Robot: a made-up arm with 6 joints.
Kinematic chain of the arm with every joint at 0, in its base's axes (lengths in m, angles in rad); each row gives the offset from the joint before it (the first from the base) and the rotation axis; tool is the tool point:
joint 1: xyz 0 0 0.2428 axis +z
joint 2: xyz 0 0 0 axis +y
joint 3: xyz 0 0 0.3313 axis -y
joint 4: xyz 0 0 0 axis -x
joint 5: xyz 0.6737 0 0 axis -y
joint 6: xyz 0 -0.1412 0 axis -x
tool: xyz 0 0 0
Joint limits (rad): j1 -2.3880..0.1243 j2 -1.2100..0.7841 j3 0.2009..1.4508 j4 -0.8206..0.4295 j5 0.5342..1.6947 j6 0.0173..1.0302
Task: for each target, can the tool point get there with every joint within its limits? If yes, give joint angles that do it. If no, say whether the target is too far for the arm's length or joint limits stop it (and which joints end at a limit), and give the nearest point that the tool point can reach.
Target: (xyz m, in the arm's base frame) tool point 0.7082 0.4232 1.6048
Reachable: no: too far | nearest point 0.3072 0.4203 1.1074 | short by 0.639 m
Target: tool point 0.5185 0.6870 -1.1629
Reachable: no: too far | nearest point 0.7456 -0.0039 0.0201 | short by 1.389 m
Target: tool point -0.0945 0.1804 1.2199
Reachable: yes | joints -1.8514 -0.4125 1.1956 -0.0765 1.5850 0.5371
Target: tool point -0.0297 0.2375 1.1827
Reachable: yes | joints -1.9790 -0.6565 1.0264 -0.5339 1.3345 0.4540
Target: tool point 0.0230 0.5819 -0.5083
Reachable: no: joint limits stop it (at a limit: joint 1, joint 2, joint 3, joint 4) | nearest point 0.7456 -0.0039 0.0201 | short by 1.070 m
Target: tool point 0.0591 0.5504 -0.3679
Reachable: no: joint limits stop it (at a limit: joint 1, joint 2, joint 3, joint 4) | nearest point 0.7456 -0.0039 0.0201 | short by 0.964 m
